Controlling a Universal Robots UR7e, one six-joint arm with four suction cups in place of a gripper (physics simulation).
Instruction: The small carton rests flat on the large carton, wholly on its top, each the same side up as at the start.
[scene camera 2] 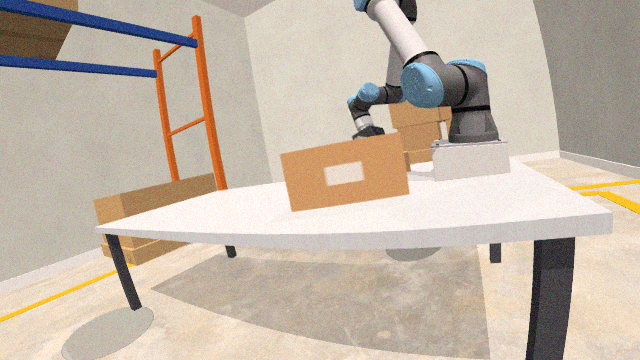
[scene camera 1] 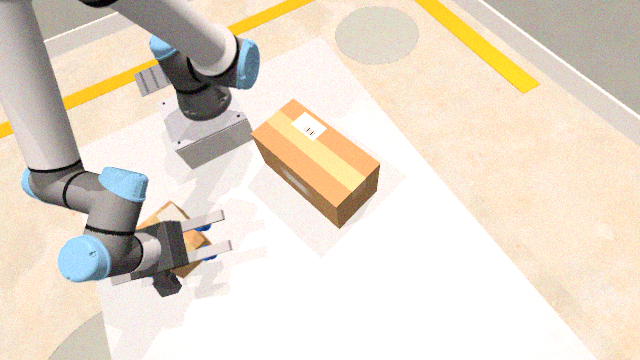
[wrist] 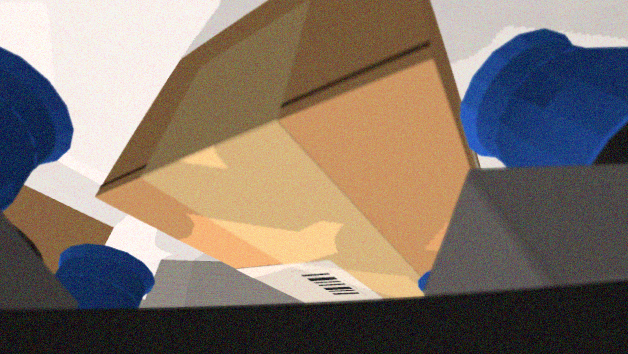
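Seen in the pictures: hand, tool point: point(wrist: 277, 202); arm's base, link origin: point(scene camera 2: 473, 140) point(scene camera 1: 206, 101).
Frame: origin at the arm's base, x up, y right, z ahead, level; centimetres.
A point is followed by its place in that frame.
The large carton point(scene camera 1: 317, 156) {z 35.9, x 5.7, y -21.0 cm} point(scene camera 2: 344, 174) {z 30.1, x -2.1, y -27.9 cm} lies on the white table point(scene camera 1: 402, 268) {z 65.3, x -9.4, y -28.9 cm} point(scene camera 2: 447, 214) {z 5.0, x -9.4, y -40.3 cm}, tape stripe and white label up. The small carton point(scene camera 1: 164, 213) {z 28.8, x -1.8, y 19.7 cm} point(wrist: 307, 167) {z 41.7, x -1.8, y 19.4 cm} sits on the table near its left edge, tape and barcode label up. In scene camera 2 it is hidden behind the large carton. My suction gripper point(scene camera 1: 204, 236) point(scene camera 2: 368, 131) hangs low, right over the small carton. In the wrist view its blue cups point(wrist: 544, 96) frame the carton's top from close up. I cannot tell whether they touch it. It holds nothing. A corner of the large carton also shows in the wrist view point(wrist: 47, 224) {z 27.0, x -7.0, y -10.6 cm}.
The grey arm base block point(scene camera 1: 210, 143) {z 13.1, x -2.3, y 3.3 cm} point(scene camera 2: 469, 158) {z 1.6, x -4.2, y -8.2 cm} stands on the table behind the large carton. An orange and blue rack point(scene camera 2: 206, 98) stands off the table, with flat cartons point(scene camera 2: 152, 196) on the floor. More cartons point(scene camera 2: 416, 118) are stacked behind the arm.
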